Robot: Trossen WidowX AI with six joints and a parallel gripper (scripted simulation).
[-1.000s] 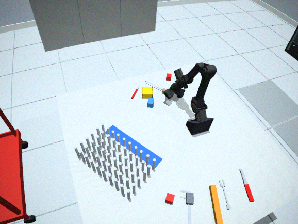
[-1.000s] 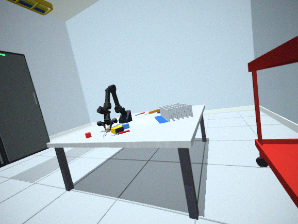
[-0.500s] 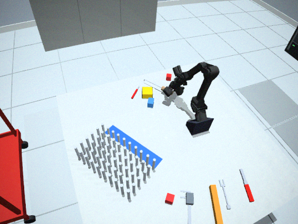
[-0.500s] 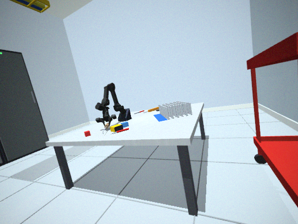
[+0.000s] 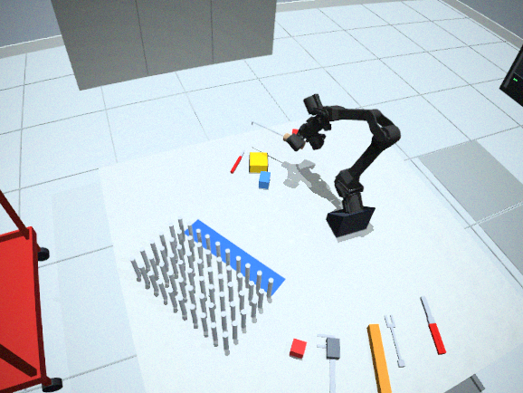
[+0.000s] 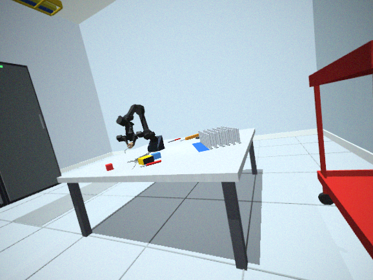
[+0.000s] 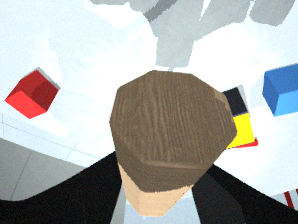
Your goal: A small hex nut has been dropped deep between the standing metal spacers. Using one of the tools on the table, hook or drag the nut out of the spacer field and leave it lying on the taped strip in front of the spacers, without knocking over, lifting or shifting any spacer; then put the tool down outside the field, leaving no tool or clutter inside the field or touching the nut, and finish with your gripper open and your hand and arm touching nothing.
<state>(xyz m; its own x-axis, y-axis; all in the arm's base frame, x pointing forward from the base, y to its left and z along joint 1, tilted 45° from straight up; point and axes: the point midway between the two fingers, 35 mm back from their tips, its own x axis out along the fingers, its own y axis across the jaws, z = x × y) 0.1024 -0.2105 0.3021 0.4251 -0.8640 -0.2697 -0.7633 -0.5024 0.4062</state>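
The metal rod is 8 cm to the right of my gripper tip and 6 cm ahead of it. From my gripper tip the other things lie so: fork tool (84 cm to the left, 12 cm below, 9 cm behind); then blue taped strip (40 cm to the left, 34 cm ahead, 12 cm below); then blue block (14 cm ahead, 10 cm below, 9 cm to the left).
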